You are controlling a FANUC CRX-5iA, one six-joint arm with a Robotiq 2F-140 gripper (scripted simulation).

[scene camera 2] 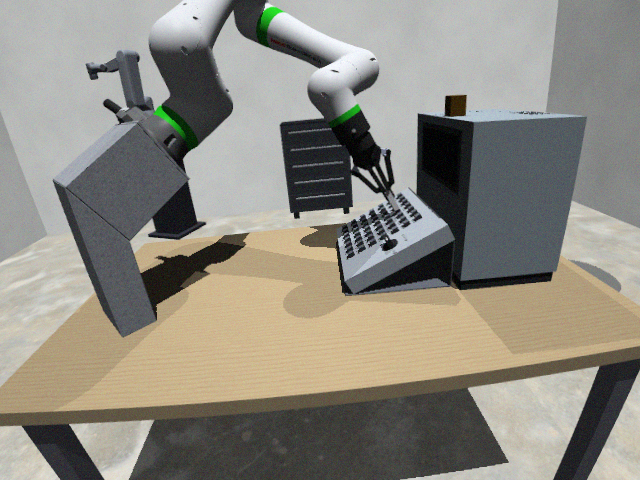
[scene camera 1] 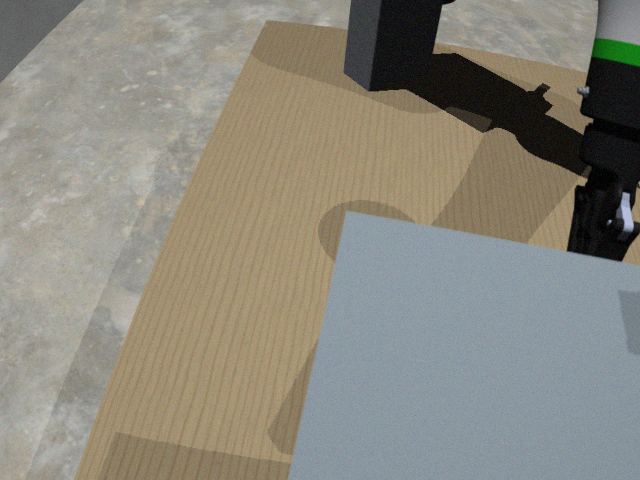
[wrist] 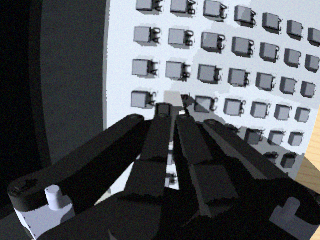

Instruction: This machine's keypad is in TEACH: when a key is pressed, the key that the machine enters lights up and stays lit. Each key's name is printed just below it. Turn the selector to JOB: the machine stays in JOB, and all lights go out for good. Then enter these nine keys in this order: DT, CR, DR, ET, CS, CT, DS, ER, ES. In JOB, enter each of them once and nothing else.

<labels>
The same spot on a machine box: (scene camera 1: 438, 347) is (scene camera 2: 496, 118).
</labels>
